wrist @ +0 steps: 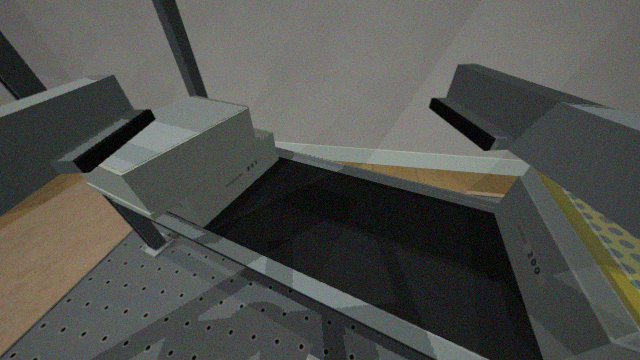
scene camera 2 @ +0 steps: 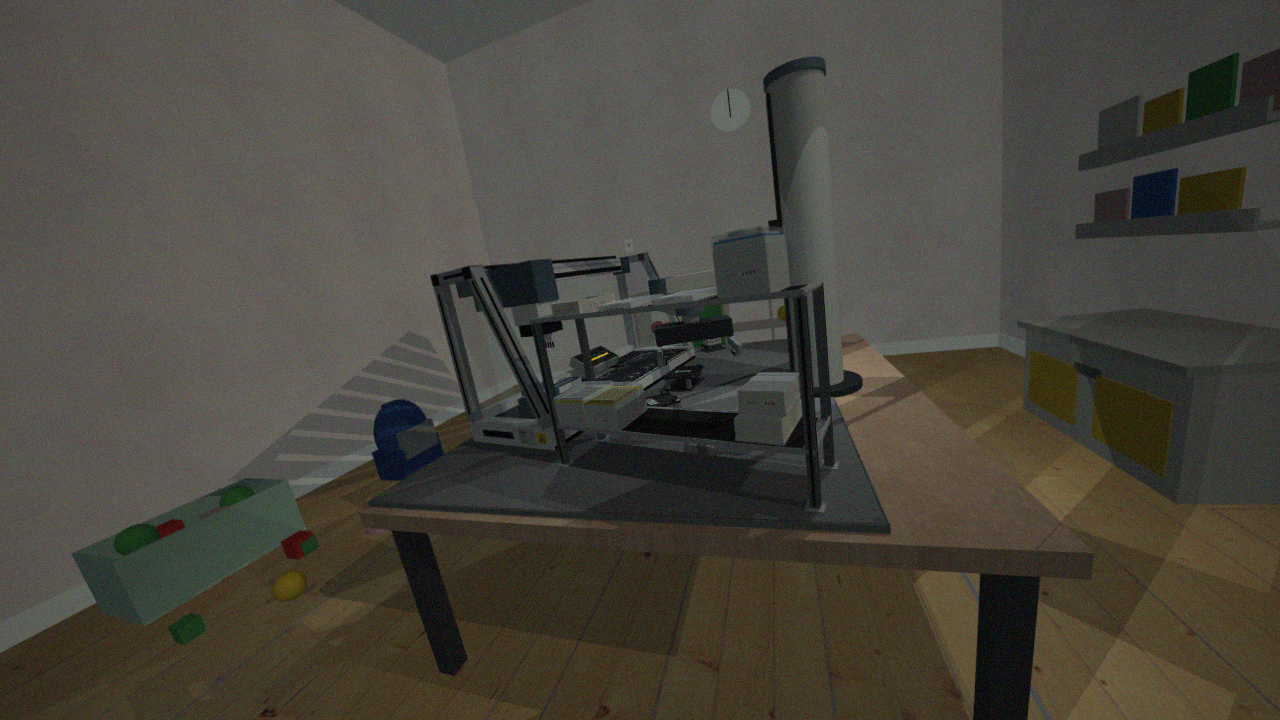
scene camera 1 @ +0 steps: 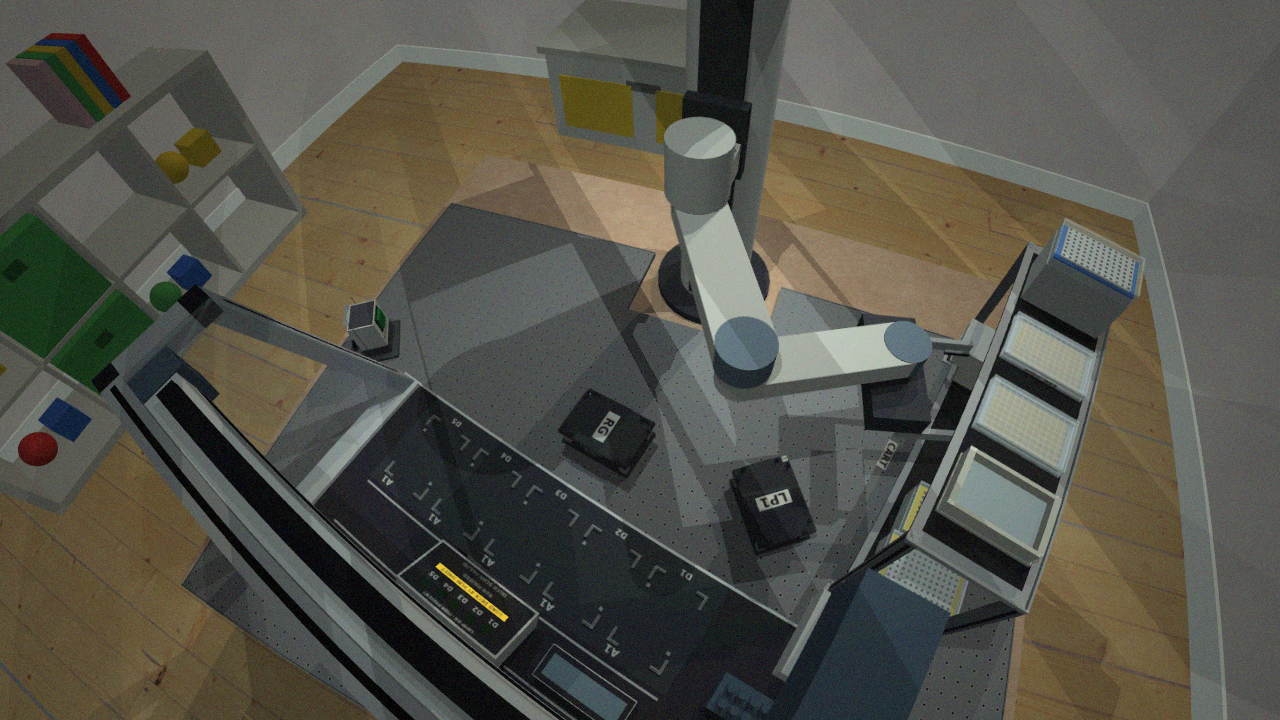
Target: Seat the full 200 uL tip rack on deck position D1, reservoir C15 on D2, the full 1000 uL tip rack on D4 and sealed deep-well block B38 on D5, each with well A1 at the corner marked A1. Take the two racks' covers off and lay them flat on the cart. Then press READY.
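My gripper [scene camera 1: 959,391] [wrist: 295,92] is open and empty at the cart's inner side, facing the lower shelf. In the wrist view, a grey 200 rack with a yellow top [wrist: 530,255] [scene camera 2: 601,407] stands at right on that shelf, and a pale stacked block [wrist: 200,165] [scene camera 2: 768,407] with a blurred label at left. On the cart's top shelf stand a blue-edged tip rack [scene camera 1: 1099,259] [scene camera 2: 750,265], two pale well plates [scene camera 1: 1047,353] [scene camera 1: 1026,422] and an open reservoir [scene camera 1: 998,501]; their labels are unreadable. Deck positions D1 to D5 [scene camera 1: 554,510] hold no labware.
The cart [scene camera 1: 971,579] [scene camera 2: 810,402] [wrist: 320,288] has posts and a shelf rail near the fingers. Black stands RG [scene camera 1: 606,429] and LP1 [scene camera 1: 774,503] lie between arm and deck. A lit status panel [scene camera 1: 469,601] adjoins the deck; a blue-grey housing [scene camera 1: 872,644] overhangs the deck's right end.
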